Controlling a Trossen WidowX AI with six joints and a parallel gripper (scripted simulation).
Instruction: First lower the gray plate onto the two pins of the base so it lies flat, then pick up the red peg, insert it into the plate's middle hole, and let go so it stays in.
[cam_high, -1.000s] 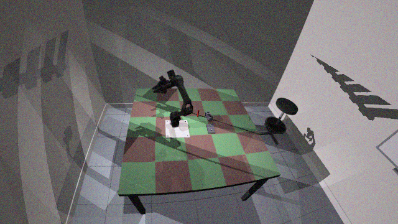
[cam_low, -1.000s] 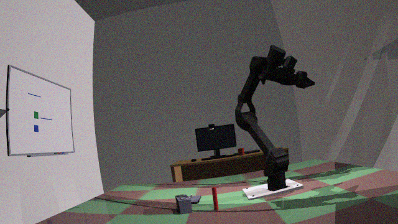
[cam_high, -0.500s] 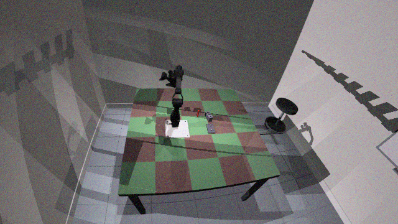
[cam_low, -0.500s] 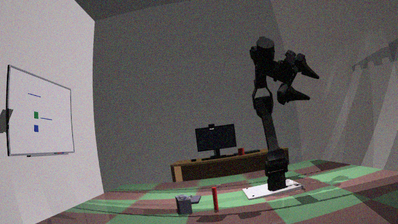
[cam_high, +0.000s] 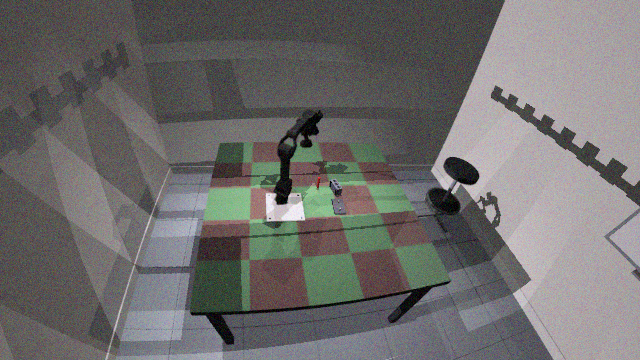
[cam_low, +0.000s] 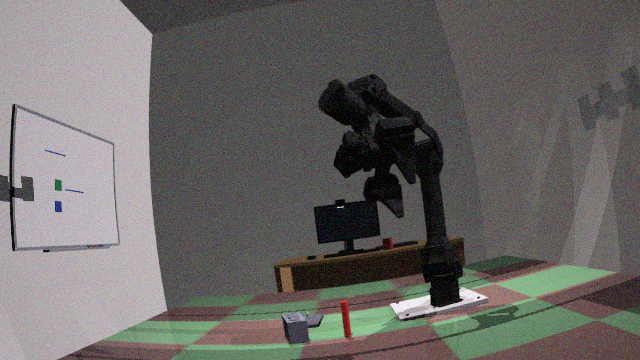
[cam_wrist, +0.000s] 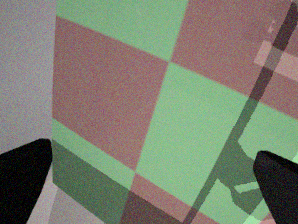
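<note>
Now: gripper tip 230 mm to the left of the gray plate, 220 mm above it and 200 mm short of it. From my gripper tip the other things lie so: base: 380 mm to the right, 250 mm below, 160 mm ahead; then red peg: 220 mm below, 180 mm to the right, 90 mm ahead.
</note>
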